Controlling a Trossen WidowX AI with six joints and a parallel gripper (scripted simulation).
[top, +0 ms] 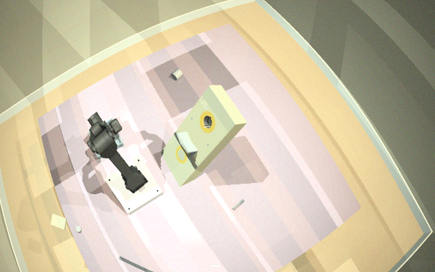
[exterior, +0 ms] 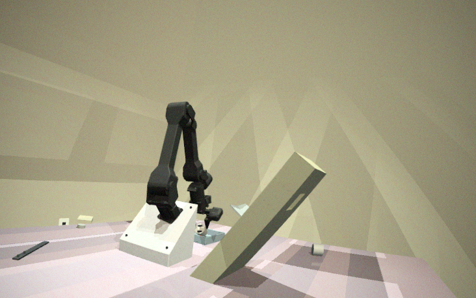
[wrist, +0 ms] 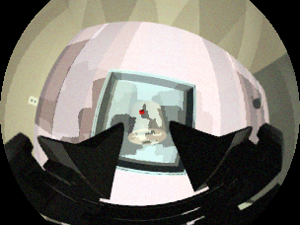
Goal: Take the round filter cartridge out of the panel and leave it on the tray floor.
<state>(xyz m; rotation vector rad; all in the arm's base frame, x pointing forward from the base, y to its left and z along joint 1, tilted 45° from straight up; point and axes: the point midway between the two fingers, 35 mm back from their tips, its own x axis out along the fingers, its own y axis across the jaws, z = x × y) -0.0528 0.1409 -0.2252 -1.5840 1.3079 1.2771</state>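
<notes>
Now: gripper tip 10 mm above the white round cartridge. Also, from my gripper tip: blue tray: 40 mm below, 10 mm to the left; then cream block: 430 mm behind, 270 mm to the right, 40 mm below; then pale green panel: 380 mm ahead, 270 mm to the right, 130 mm above.
</notes>
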